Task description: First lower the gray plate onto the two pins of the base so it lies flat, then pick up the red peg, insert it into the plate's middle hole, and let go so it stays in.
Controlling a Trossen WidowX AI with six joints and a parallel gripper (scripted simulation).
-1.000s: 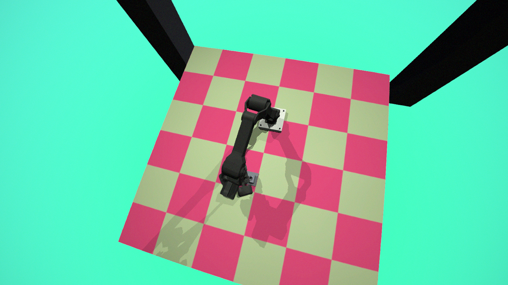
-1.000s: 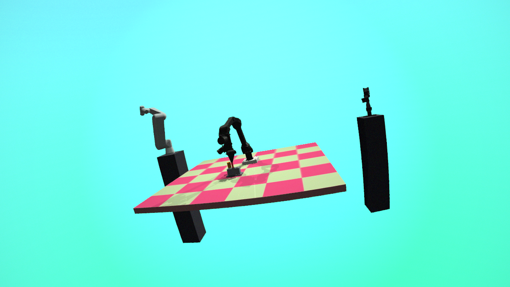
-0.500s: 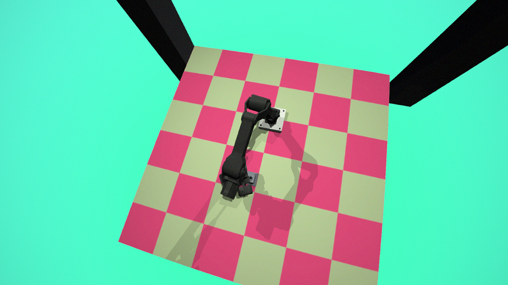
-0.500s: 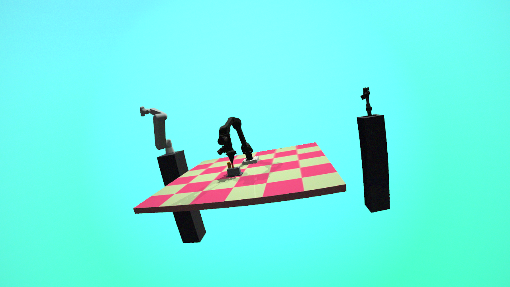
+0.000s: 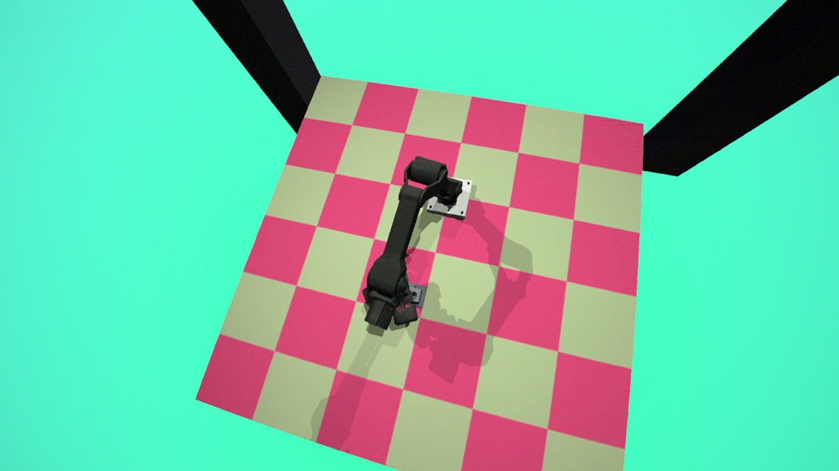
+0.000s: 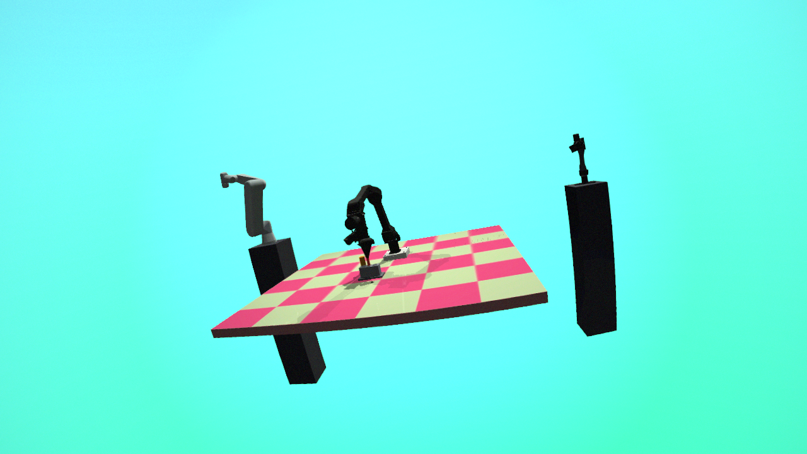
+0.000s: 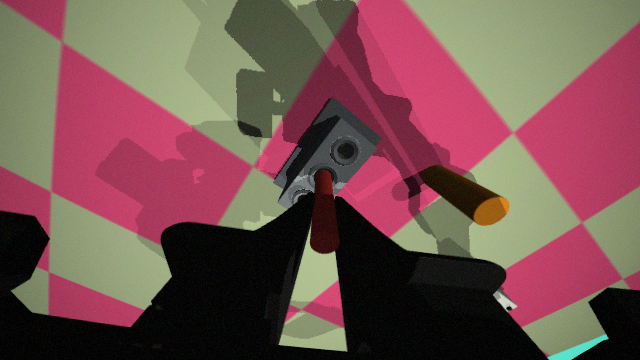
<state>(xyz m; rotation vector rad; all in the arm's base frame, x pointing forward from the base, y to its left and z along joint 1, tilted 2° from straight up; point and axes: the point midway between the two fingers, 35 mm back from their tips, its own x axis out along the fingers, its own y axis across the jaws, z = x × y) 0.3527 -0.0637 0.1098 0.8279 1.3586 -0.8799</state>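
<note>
My gripper tip is now right at the red peg. The rest, counted from my gripper tip: orange peg 130 mm behind, 60 mm to the right, 60 mm below; gray plate 50 mm below; base 90 mm below.
</note>
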